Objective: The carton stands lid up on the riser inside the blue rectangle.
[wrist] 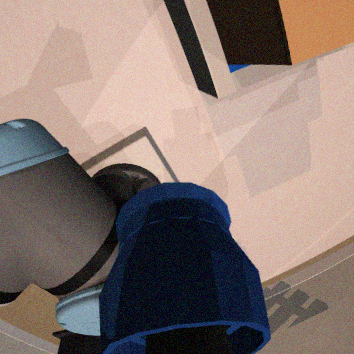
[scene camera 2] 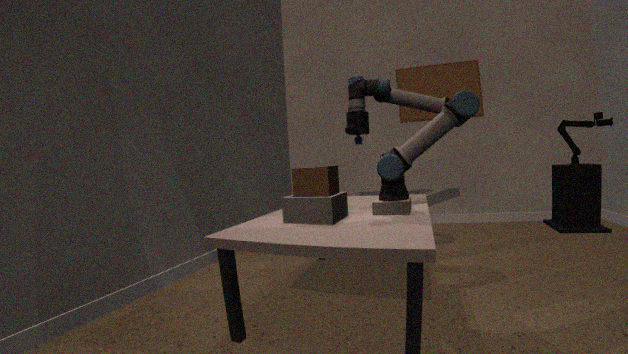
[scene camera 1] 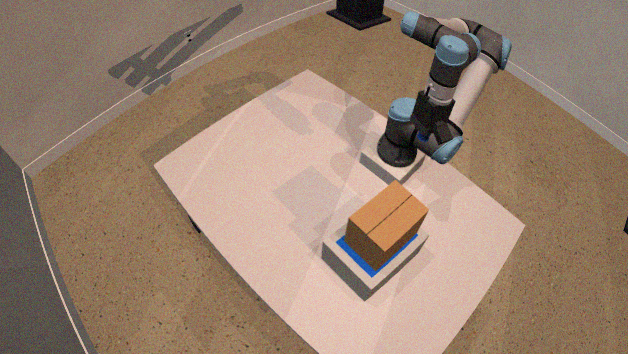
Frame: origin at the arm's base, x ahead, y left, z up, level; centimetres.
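Where they show: hand at its tool point: (wrist: pixel 174 231) (scene camera 2: pixel 358 144) (scene camera 1: pixel 423 137); arm's base at its link origin: (wrist: pixel 125 198) (scene camera 2: pixel 393 199) (scene camera 1: pixel 396 151).
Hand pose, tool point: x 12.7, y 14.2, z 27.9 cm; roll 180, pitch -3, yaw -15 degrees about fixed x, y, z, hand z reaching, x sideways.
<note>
Each offset is from my tool point to the top centre of the thing. Level surfaces: height alone.
A brown carton {dx +19.6, dy +7.7, dz -9.3 cm} (scene camera 1: pixel 387 220) (scene camera 2: pixel 315 181) (wrist: pixel 325 25) stands upright on the grey riser {dx +20.7, dy +7.5, dz -22.3 cm} (scene camera 1: pixel 345 272) (scene camera 2: pixel 307 209) (wrist: pixel 210 45), its top face with a dark seam facing up. The blue rectangle {dx +20.7, dy +7.5, dz -22.3 cm} (scene camera 1: pixel 355 256) (wrist: pixel 237 68) shows as a margin along the carton's lower edges; the rest of it is hidden beneath the carton. My gripper, a blue suction cup (scene camera 1: pixel 423 136) (scene camera 2: pixel 358 140) (wrist: pixel 174 200), points down with nothing on it. It hangs well above the table, higher than the carton and apart from it, near the arm's base.
The arm's base stands on a low block (scene camera 1: pixel 380 167) (scene camera 2: pixel 391 207) on the pale table {dz -34.3 cm} (scene camera 1: pixel 240 165) (scene camera 2: pixel 320 240), behind the riser in scene camera 2. A black pedestal (scene camera 1: pixel 360 7) (scene camera 2: pixel 576 197) with a small dark arm stands away from the table. A brown board (scene camera 2: pixel 435 75) hangs on the wall.
</note>
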